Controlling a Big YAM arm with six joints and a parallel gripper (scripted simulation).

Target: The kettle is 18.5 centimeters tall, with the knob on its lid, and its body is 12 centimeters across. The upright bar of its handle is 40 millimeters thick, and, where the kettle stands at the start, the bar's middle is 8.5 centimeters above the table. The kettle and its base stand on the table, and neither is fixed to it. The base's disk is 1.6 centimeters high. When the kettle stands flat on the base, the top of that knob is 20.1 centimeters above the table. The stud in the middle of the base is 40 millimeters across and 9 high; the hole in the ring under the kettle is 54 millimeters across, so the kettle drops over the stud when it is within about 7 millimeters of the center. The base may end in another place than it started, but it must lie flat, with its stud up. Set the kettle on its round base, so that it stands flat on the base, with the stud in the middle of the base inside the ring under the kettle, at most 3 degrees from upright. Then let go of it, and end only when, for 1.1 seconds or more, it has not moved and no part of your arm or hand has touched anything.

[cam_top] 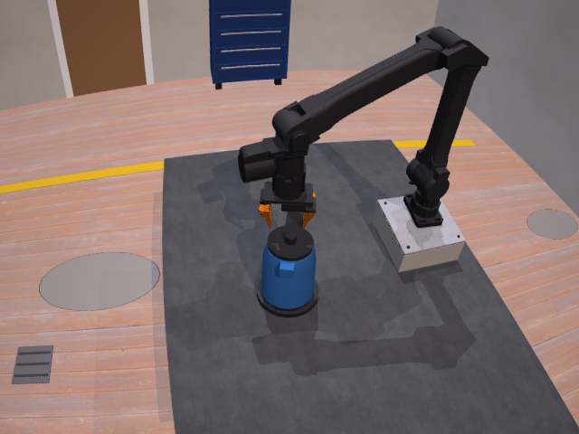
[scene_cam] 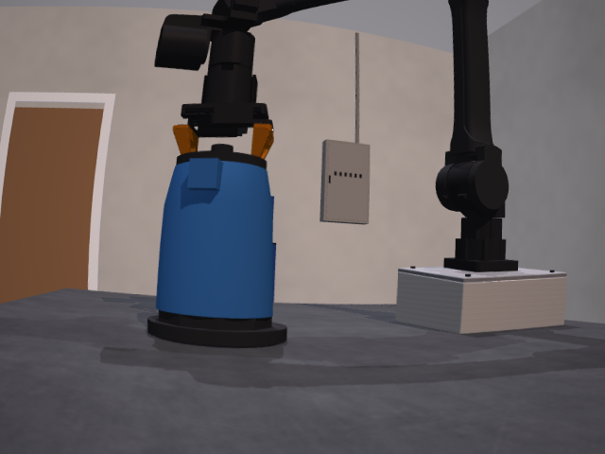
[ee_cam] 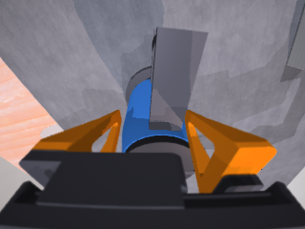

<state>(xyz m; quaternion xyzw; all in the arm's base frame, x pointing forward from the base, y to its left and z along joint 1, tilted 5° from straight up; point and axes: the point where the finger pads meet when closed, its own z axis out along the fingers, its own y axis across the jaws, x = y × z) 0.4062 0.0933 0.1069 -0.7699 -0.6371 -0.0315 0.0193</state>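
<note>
My gripper is now 60 mm above the blue kettle, 30 mm to the right of it and 10 mm past it. The rest, counted from my hand: black round base (160 mm below, 60 mm to the left).
</note>
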